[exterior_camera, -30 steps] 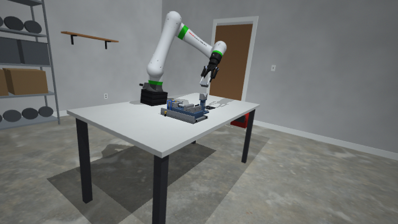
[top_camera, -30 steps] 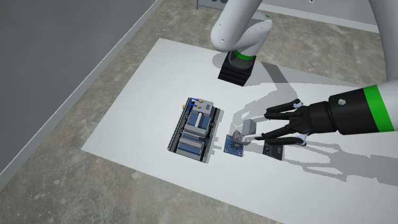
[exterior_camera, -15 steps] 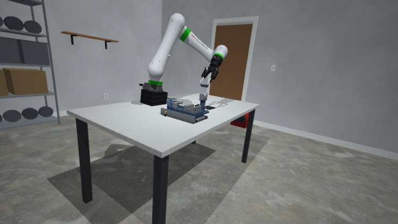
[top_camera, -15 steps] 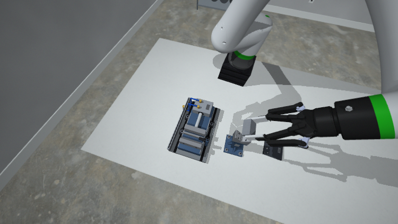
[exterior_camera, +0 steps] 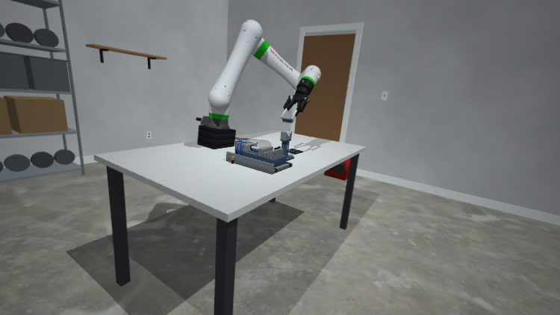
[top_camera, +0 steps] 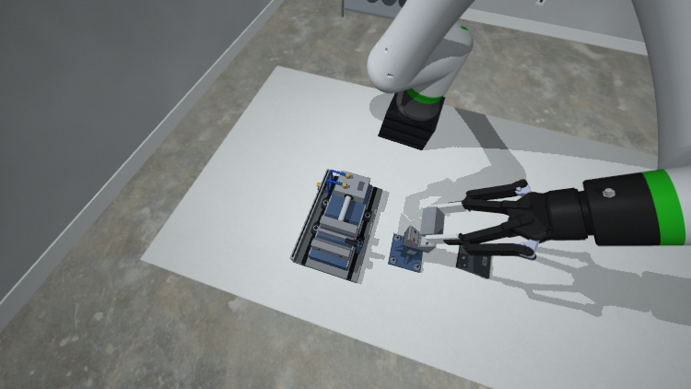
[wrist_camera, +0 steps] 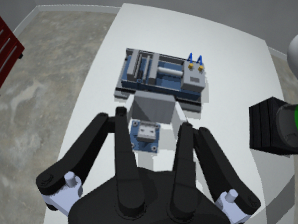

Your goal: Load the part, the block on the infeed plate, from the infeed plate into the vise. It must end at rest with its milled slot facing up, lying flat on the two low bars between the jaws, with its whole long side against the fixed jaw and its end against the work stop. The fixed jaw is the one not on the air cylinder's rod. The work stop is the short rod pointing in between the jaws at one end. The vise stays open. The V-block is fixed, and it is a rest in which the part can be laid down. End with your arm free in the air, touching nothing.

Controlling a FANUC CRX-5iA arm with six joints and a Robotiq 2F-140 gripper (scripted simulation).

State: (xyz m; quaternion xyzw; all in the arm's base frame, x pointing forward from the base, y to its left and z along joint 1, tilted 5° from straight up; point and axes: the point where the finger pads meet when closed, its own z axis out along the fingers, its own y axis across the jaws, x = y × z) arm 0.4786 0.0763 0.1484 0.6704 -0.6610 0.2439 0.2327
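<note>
Right now the part is 20 mm to the right of my hand and 20 mm below it. From my hand the other things lie so: air cylinder rod (50 mm behind, 220 mm to the right, 180 mm below); then vise (30 mm behind, 220 mm to the right, 210 mm below); then air cylinder (120 mm behind, 220 mm to the right, 180 mm below).
</note>
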